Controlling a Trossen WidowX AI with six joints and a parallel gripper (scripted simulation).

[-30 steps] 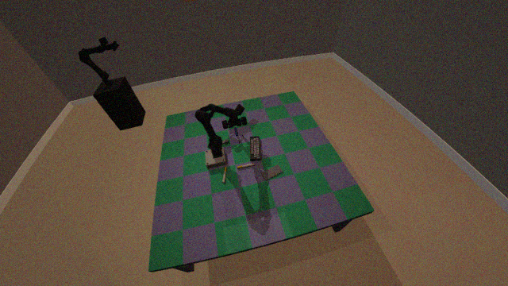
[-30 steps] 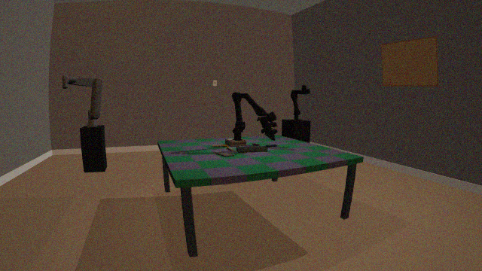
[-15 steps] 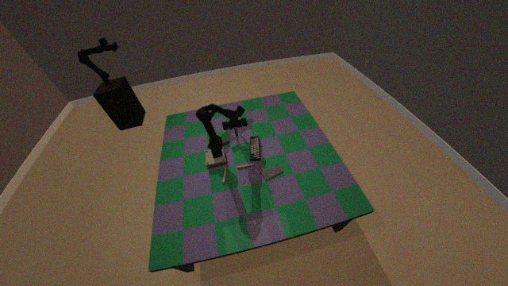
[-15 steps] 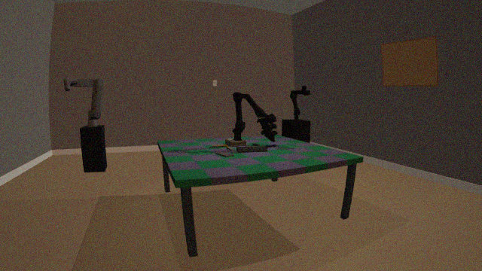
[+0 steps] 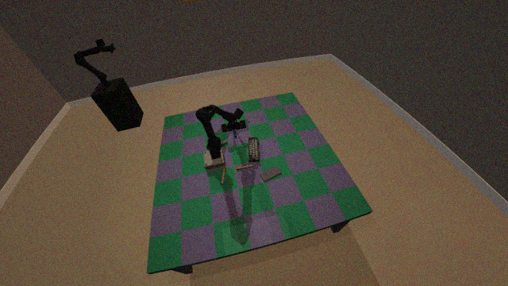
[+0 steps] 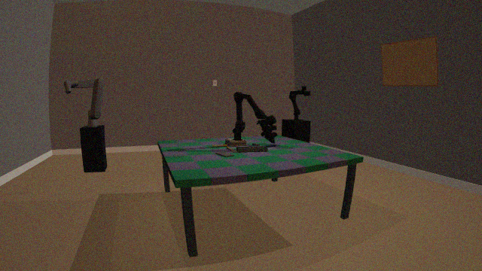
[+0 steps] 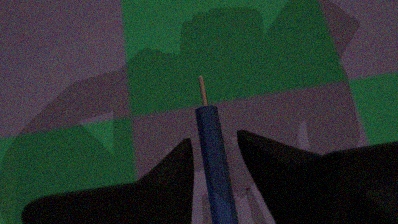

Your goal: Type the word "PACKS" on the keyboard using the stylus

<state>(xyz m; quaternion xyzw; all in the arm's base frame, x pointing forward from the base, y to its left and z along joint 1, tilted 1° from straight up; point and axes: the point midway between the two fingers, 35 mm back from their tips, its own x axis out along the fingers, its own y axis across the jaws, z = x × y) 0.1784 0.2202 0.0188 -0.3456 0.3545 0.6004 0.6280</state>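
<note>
Now: gripper tip 10 mm to the right of the stylus and 20 mm above it. The rest, counted from my gripper tip: flat grey piece: 160 mm ahead, 470 mm to the right, 20 mm below.
</note>
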